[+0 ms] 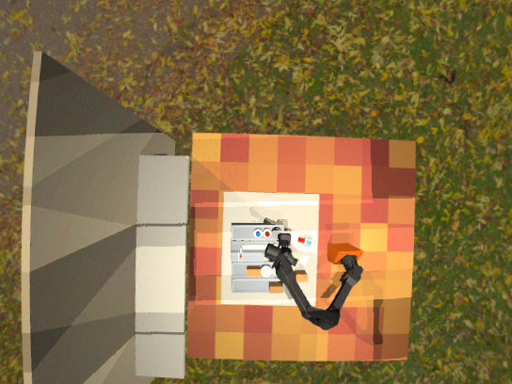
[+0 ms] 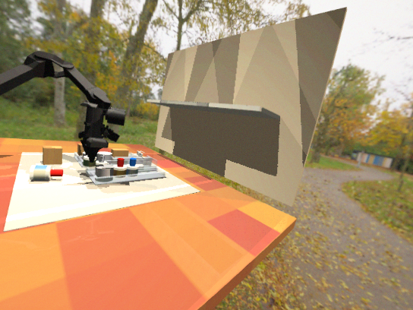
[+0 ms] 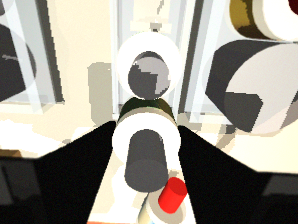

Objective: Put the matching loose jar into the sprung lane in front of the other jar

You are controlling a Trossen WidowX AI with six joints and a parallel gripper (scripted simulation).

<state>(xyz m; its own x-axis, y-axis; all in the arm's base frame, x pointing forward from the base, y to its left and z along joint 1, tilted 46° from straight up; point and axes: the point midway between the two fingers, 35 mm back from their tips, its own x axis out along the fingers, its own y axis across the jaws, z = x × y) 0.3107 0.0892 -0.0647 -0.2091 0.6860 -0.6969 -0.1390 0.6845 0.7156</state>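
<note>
Right now my gripper tip is 100 mm short of the red-capped jar, 60 mm to the left of it and 10 mm above it. Round my gripper tip: blue-capped jar: 140 mm ahead, 60 mm to the right, 10 mm below; then pusher plate: 140 mm ahead, 50 mm to the left, 10 mm below; then grey lane rack: 160 mm ahead, 50 mm to the left, 40 mm below.
</note>
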